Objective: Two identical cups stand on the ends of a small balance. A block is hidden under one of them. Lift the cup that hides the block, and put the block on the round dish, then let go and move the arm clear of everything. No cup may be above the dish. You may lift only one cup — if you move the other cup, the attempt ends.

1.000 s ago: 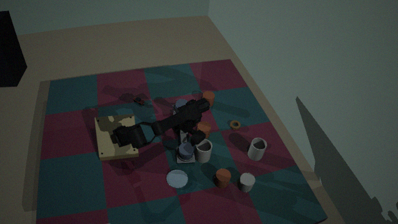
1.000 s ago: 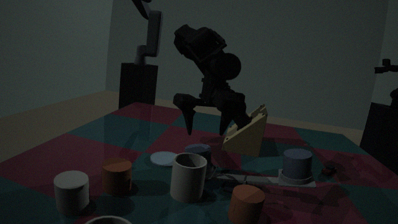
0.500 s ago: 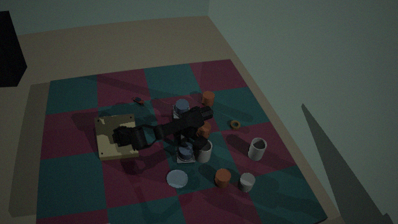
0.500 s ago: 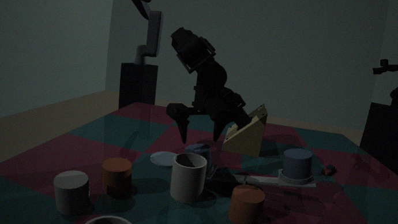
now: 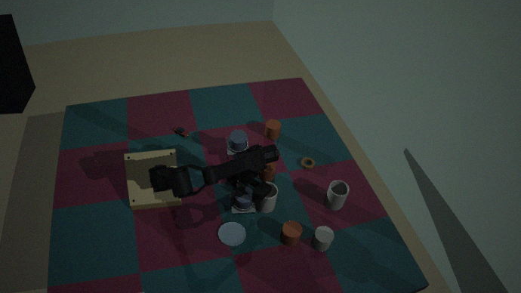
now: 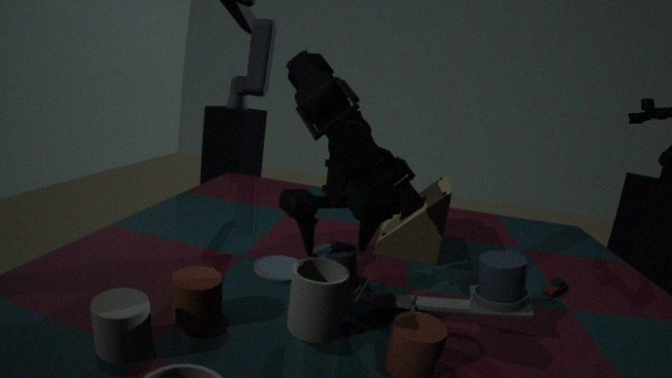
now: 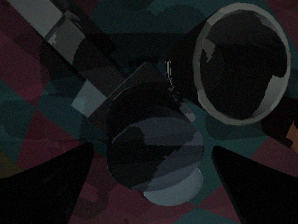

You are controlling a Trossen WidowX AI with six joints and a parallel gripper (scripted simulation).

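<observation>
My gripper tip is 5 cm above the grey block. The rest, counted from my gripper tip: pale round dish: 12 cm to the right, 8 cm below, 5 cm behind; then white cylinder: 27 cm ahead, 20 cm to the right, 5 cm below; then blue-grey cup: 3 cm below, 2 cm to the right.
</observation>
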